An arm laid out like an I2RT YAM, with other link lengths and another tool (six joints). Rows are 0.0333 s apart.
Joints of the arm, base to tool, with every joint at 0 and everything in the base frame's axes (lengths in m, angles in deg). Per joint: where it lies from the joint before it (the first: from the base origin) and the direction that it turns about. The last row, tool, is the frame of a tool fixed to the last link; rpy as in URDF.
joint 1: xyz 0 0 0.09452 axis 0 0 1
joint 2: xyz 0.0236 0.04 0.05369 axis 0 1 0
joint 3: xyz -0.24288 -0.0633 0 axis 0 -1 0
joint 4: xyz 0.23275 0.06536 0.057 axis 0 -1 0
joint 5: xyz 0.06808 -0.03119 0.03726 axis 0 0 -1
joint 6: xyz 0.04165 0 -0.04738 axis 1 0 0
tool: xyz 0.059 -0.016 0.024 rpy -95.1 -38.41 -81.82
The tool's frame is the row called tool.
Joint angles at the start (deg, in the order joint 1, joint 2, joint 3, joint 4, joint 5, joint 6): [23.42 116.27 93.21 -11.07 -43.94 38.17]
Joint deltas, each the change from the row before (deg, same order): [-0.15 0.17 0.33 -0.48 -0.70 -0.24]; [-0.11 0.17 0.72 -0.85 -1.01 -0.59]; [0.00 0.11 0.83 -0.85 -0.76 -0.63]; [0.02 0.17 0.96 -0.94 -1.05 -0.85]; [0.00 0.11 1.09 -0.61 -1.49 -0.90]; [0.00 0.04 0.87 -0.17 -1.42 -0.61]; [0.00 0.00 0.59 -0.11 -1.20 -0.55]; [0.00 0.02 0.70 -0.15 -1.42 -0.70]
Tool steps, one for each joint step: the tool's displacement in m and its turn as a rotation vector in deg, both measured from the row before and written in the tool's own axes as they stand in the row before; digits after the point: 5 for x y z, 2 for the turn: [0.00004 -0.00002 -0.00018 -0.16 -0.58 0.06]; [-0.00133 -0.00171 -0.00019 -0.19 -0.92 -0.31]; [-0.00203 -0.00275 -0.00004 -0.13 -0.76 -0.53]; [-0.00259 -0.00311 0.00033 -0.15 -1.07 -0.74]; [-0.00365 -0.00528 0.00006 0.20 -1.47 -1.21]; [-0.00345 -0.00534 0.00001 0.40 -1.39 -1.16]; [-0.00287 -0.00391 0.00008 0.29 -1.17 -0.96]; [-0.00330 -0.00450 0.00017 0.33 -1.38 -1.16]
